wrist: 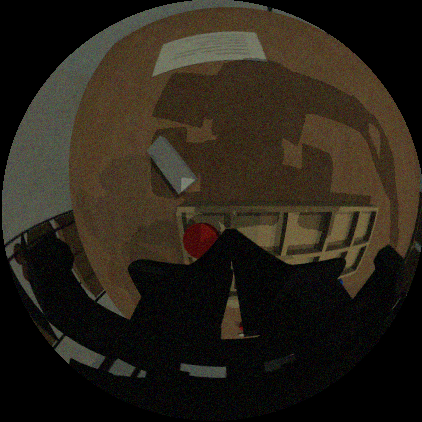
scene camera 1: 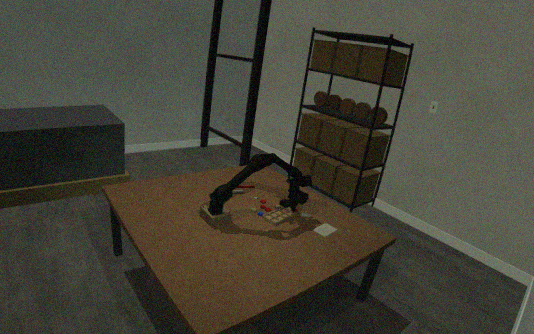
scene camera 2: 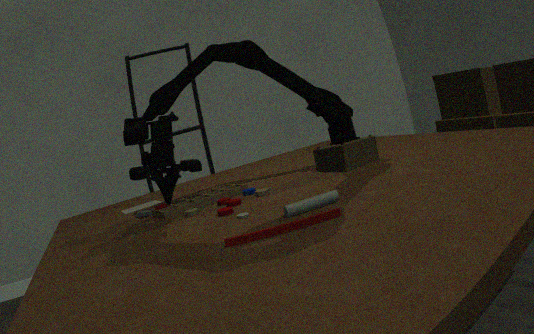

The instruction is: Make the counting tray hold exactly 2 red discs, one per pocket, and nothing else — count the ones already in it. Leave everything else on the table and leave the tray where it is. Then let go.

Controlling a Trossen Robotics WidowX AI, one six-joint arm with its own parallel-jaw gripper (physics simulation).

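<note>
The pale tan counting tray (scene camera 1: 278,216) (wrist: 305,209) lies on the table, divided into pockets. One red disc (scene camera 2: 161,205) (wrist: 200,240) is at its end column, beside the fingertips; whether it sits flat in one pocket I cannot tell. Part of the tray is hidden behind my fingers in the wrist view. My gripper (scene camera 2: 168,203) (wrist: 229,233) is shut and empty, pointing down low over that end of the tray. Outside the tray lie three red discs: one red disc (scene camera 1: 263,201) (scene camera 2: 225,211), a second red disc (scene camera 1: 263,207) (scene camera 2: 223,201) and a third red disc (scene camera 1: 268,210) (scene camera 2: 233,202).
A blue disc (scene camera 1: 260,214) (scene camera 2: 249,191), a cream disc (scene camera 2: 262,191), another cream disc (scene camera 2: 192,212) and a white disc (scene camera 2: 243,215) lie near the tray. A grey block (scene camera 2: 143,214) (wrist: 171,165), printed paper (scene camera 1: 325,230) (wrist: 210,49), a white cylinder (scene camera 2: 311,203) and a red bar (scene camera 2: 283,228) lie farther out.
</note>
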